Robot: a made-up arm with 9 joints. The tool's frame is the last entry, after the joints.
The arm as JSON. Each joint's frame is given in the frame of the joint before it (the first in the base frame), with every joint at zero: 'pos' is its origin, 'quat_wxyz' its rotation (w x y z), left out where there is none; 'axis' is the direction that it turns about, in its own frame. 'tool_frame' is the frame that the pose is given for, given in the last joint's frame.
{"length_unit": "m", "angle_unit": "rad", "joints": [
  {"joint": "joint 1", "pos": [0.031, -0.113, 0.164], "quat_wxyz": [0.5, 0.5, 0.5, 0.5], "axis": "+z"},
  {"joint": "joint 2", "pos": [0.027, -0.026, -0.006], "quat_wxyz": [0.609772, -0.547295, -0.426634, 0.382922], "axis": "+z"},
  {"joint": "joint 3", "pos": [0.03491, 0.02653, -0.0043], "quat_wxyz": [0.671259, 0.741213, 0.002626, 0.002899], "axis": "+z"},
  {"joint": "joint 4", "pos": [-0.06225, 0.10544, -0.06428], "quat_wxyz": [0.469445, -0.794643, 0.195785, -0.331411], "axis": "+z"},
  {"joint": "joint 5", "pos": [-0.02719, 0.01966, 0.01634], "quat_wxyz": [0.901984, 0.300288, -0.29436, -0.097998], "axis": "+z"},
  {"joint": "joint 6", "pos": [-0.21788, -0.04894, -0.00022], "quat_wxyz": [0.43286, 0.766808, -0.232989, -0.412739], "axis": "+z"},
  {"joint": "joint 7", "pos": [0.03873, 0.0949, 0.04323], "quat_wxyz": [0.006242, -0.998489, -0.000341, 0.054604], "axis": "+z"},
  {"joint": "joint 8", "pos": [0.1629, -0.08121, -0.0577], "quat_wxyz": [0.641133, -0.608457, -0.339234, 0.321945], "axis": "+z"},
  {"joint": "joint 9", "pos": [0.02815, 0.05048, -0.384], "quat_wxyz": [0.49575, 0.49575, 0.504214, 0.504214], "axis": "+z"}
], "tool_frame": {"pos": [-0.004, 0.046, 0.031], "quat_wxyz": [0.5, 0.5, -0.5, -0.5]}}
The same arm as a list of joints. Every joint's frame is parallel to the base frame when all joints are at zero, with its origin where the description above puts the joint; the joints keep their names.
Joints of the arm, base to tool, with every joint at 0 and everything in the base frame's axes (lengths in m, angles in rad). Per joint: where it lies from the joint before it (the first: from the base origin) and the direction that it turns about. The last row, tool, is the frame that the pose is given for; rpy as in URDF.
joint 1: offset 0.031 -0.113 0.164 axis 1 0 0
joint 2: offset -0.006 0.027 -0.026 axis 0.036902 -0.939442 0.340715
joint 3: offset -0.023 0.016 0.034 axis 0.986436 0.095503 -0.133505
joint 4: offset -0.055 -0.126 -0.015 axis -0.185403 -0.365607 0.912117
joint 5: offset -0.03 -0.022 0.003 axis 0.141102 -0.918614 0.369106
joint 6: offset -0.067 -0.088 -0.194 axis -0.053902 -0.097804 -0.993745
joint 7: offset 0.083 -0.061 -0.042 axis -0.029401 0.026301 0.999222
joint 8: offset 0.182 0.023 -0.053 axis -1 0 0
joint 9: offset 0.384 0.029 -0.05 axis 0 1 0
tool: offset -0.046 0.031 0.004 rpy 0 0 0

